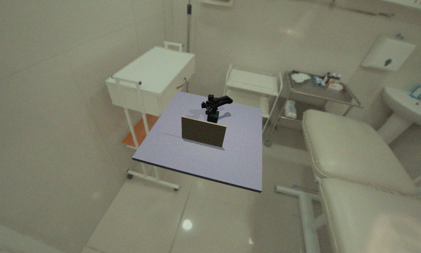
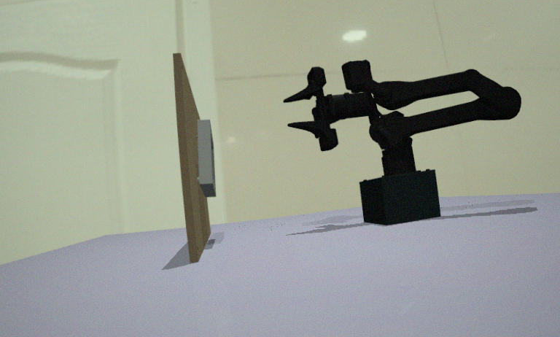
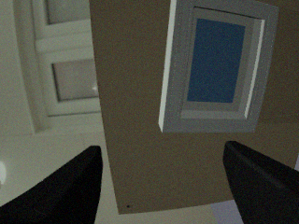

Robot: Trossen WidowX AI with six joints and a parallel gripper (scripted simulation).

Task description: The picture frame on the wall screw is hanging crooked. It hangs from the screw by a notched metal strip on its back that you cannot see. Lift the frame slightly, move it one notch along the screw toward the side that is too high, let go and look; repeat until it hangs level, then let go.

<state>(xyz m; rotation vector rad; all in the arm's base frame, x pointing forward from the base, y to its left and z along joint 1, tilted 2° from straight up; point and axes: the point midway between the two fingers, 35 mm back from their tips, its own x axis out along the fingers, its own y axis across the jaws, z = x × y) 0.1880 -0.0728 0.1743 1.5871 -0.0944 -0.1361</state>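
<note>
Now: gripper tip 19 cm short of the picture frame, 9 cm above it and 2 cm to the left of it. Also, from my gripper tip: wall board (20 cm ahead, 11 cm below, 2 cm to the right).
</note>
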